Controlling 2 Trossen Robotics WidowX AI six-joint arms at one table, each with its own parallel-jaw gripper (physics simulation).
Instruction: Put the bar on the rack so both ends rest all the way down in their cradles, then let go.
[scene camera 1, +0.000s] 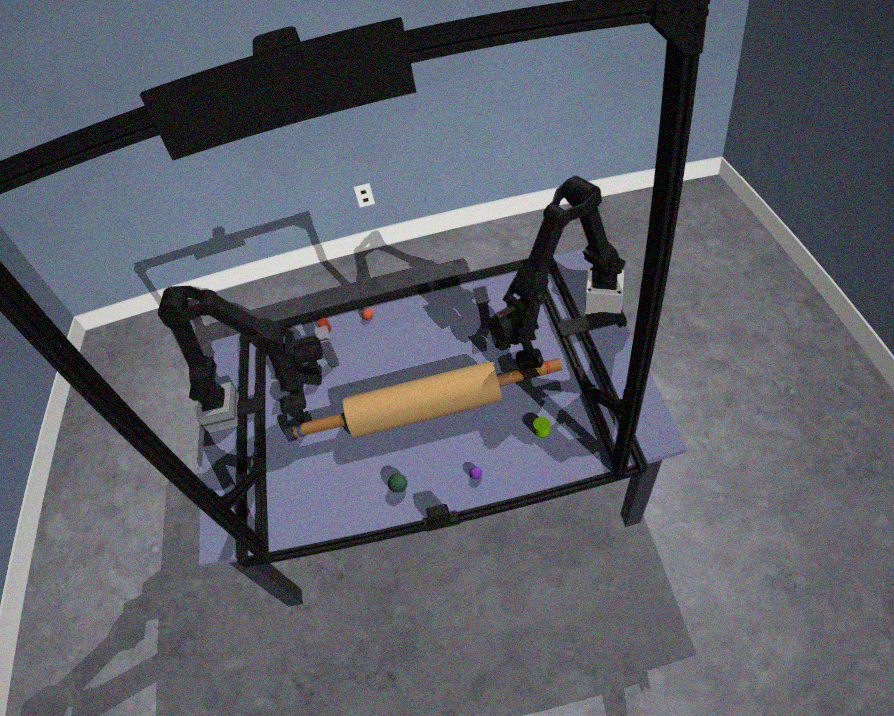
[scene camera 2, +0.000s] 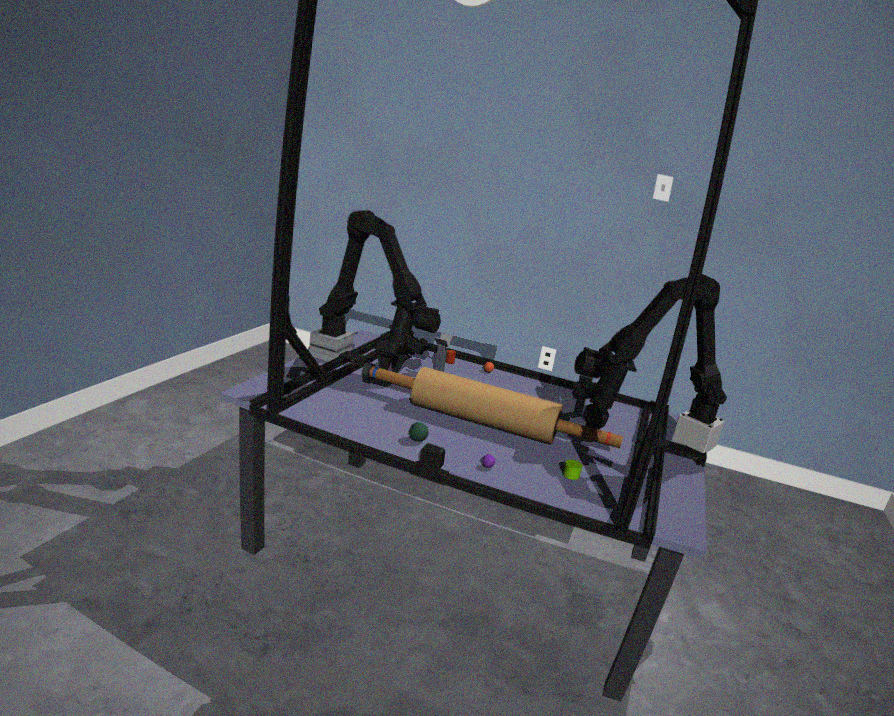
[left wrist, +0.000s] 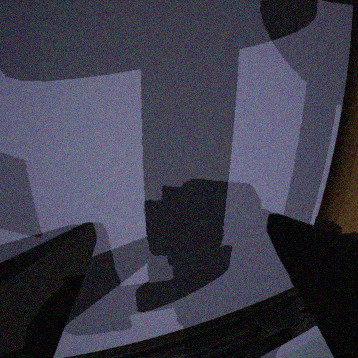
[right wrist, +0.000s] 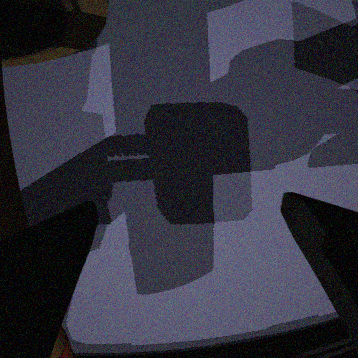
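Seen in the pictures: left gripper, fingertip midpoint: (scene camera 1: 303, 412) (left wrist: 182, 226); right gripper, fingertip midpoint: (scene camera 1: 517, 357) (right wrist: 190, 205); left arm's base at its link origin: (scene camera 1: 213, 399) (scene camera 2: 332, 332); right arm's base at its link origin: (scene camera 1: 605, 280) (scene camera 2: 702, 417).
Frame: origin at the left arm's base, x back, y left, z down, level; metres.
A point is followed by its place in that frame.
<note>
The bar, a tan roller (scene camera 1: 421, 399) {x -0.566, y -0.170, z -0.019 m} (scene camera 2: 485, 402) {x -0.574, y -0.186, z 0.000 m} (left wrist: 345, 195) {x -0.267, y -0.131, z 0.022 m} with thinner brown ends, lies across the table. Its left end has a blue band, its right a red one. The rack's grey left cradle (scene camera 1: 321, 333) {x -0.334, y 0.107, z -0.037 m} (scene camera 2: 441, 350) {x -0.338, y 0.081, z -0.008 m} and dark right cradle (scene camera 1: 482, 296) {x -0.782, y 0.107, z -0.031 m} (scene camera 2: 582, 389) stand behind the bar, apart from it. My left gripper (scene camera 1: 294, 421) {x -0.243, y -0.067, z 0.058 m} (scene camera 2: 388, 361) {x -0.243, y -0.067, z 0.058 m} (left wrist: 182, 226) {x -0.243, y -0.067, z 0.058 m} is open and low by the blue-banded end. My right gripper (scene camera 1: 529, 359) {x -0.831, y -0.058, z 0.053 m} (scene camera 2: 594, 419) {x -0.831, y -0.058, z 0.053 m} (right wrist: 190, 205) {x -0.831, y -0.058, z 0.053 m} is open and low by the red-banded end. Contact between fingers and bar is hidden.
A dark green ball (scene camera 1: 397, 483) {x -0.470, y -0.351, z 0.034 m} (scene camera 2: 418, 431) {x -0.474, y -0.358, z 0.043 m}, a purple ball (scene camera 1: 476, 472) {x -0.654, y -0.362, z 0.049 m} (scene camera 2: 488, 460) {x -0.654, y -0.368, z 0.054 m} and a lime cylinder (scene camera 1: 541, 426) {x -0.832, y -0.284, z 0.047 m} (scene camera 2: 572, 469) {x -0.835, y -0.297, z 0.051 m} lie in front of the bar. An orange ball (scene camera 1: 367, 313) {x -0.454, y 0.225, z 0.047 m} and a red object (scene camera 1: 323, 323) {x -0.321, y 0.222, z 0.040 m} are at the back. Black frame rails surround the work area.
</note>
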